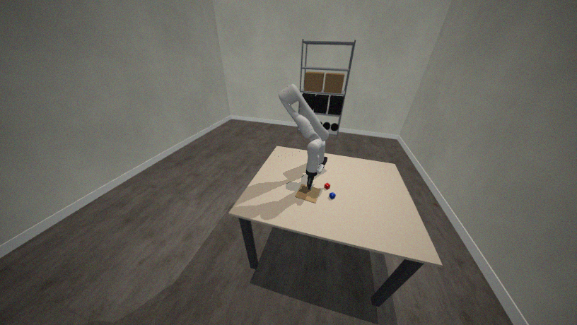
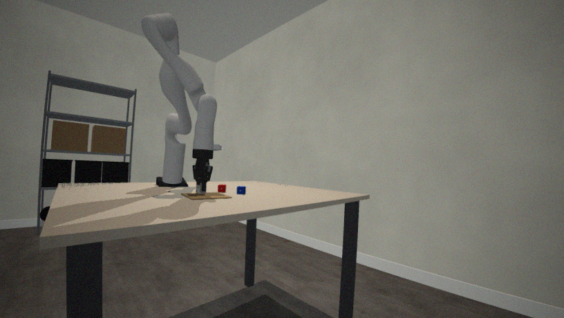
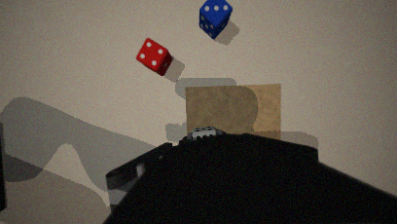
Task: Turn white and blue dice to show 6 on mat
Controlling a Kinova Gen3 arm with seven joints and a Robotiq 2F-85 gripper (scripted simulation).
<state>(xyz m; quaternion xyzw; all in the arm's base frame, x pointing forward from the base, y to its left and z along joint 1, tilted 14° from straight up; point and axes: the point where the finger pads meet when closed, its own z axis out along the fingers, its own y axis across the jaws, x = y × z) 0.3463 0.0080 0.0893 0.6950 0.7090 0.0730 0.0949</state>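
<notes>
My hand is 10 mm above the white die. Also, from my hand: tan mat (50 mm ahead, 30 mm below); blue die (30 mm ahead, 160 mm to the left, 10 mm below); red die (50 mm behind, 110 mm to the left, 10 mm below).
</notes>
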